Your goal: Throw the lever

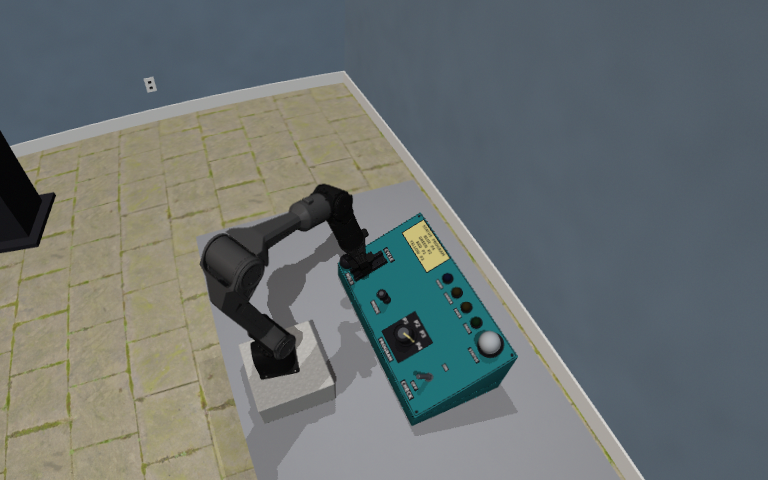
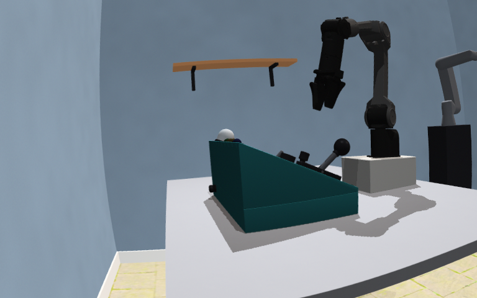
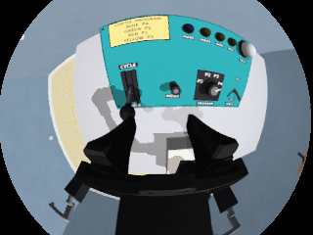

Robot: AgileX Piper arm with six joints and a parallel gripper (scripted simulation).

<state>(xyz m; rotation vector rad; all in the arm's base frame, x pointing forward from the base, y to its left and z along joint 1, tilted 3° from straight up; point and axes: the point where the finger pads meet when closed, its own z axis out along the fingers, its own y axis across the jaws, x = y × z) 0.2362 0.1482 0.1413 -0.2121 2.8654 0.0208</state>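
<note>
Now: the mode knob 6 cm ahead of my hand, 3 cm to the right of it and 13 cm below it. The rest, counted from my hand: rotary selector (8 cm ahead, 16 cm to the right, 13 cm below); then toggle switch (9 cm ahead, 27 cm to the right, 14 cm below); then teal sloped console (10 cm ahead, 9 cm to the right, 15 cm below).
</note>
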